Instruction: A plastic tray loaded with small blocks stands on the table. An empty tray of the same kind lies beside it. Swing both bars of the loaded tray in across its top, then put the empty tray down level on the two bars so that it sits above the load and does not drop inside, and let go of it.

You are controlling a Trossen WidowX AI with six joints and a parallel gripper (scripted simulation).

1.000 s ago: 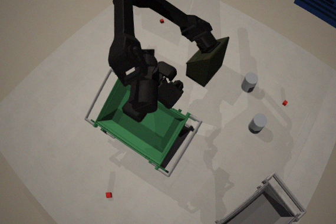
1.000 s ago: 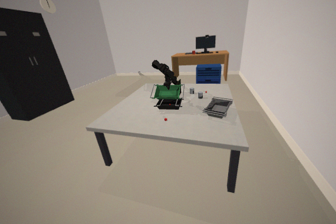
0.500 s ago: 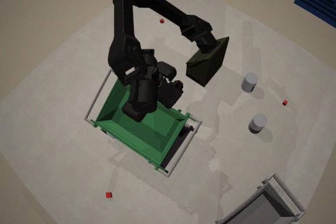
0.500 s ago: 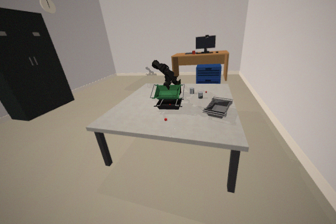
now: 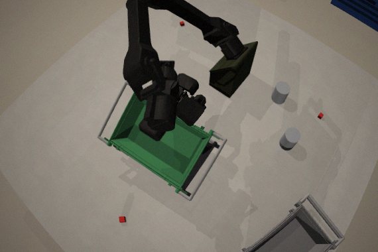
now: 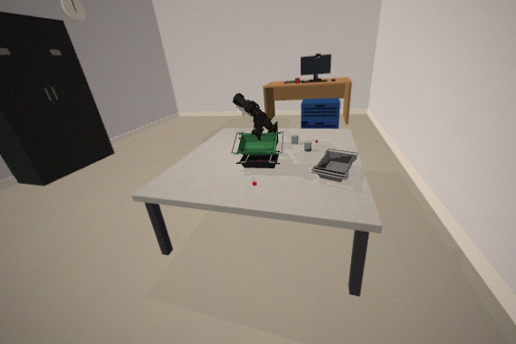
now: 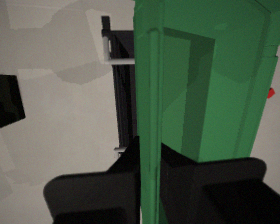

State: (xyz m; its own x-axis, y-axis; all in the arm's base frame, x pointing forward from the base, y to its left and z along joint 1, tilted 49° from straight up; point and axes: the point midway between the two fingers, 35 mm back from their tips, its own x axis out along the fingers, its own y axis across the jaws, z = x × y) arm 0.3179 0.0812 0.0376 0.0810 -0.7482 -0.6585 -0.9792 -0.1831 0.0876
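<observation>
My gripper tip is now 7 cm short of the green tray and 1 cm to the right of it.
</observation>
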